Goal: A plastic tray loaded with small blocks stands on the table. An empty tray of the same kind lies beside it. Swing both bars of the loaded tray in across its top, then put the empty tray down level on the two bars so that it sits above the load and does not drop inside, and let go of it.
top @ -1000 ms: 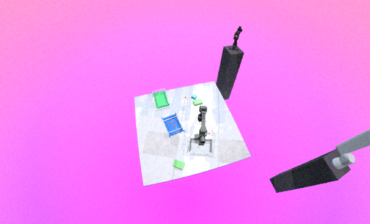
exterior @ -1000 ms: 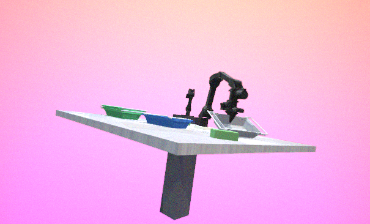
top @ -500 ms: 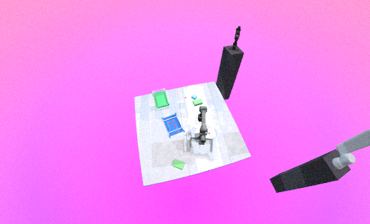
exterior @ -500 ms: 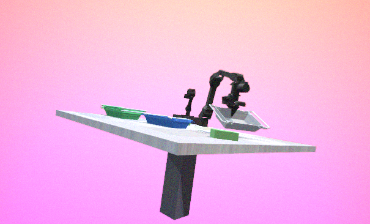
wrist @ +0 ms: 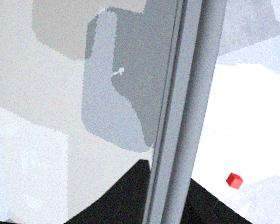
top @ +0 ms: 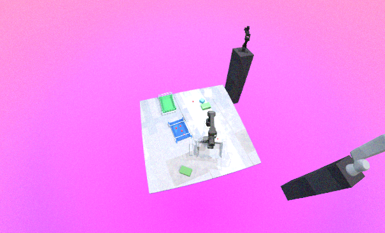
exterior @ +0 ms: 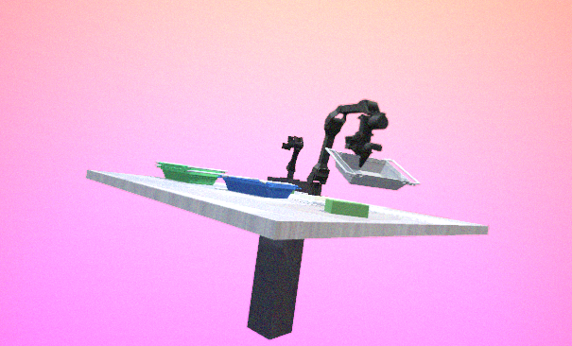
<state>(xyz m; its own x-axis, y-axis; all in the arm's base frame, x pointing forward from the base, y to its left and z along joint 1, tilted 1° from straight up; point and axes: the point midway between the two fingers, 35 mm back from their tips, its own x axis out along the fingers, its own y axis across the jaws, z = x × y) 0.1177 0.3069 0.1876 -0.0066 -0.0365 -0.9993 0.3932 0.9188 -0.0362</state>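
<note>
My gripper tip is 30 mm short of the grey tray, 70 mm to the right of it and 10 mm above it. Round my gripper tip: white block (310 mm behind, 820 mm to the right, 170 mm below); then cyan block (170 mm behind, 690 mm to the right, 150 mm below).
</note>
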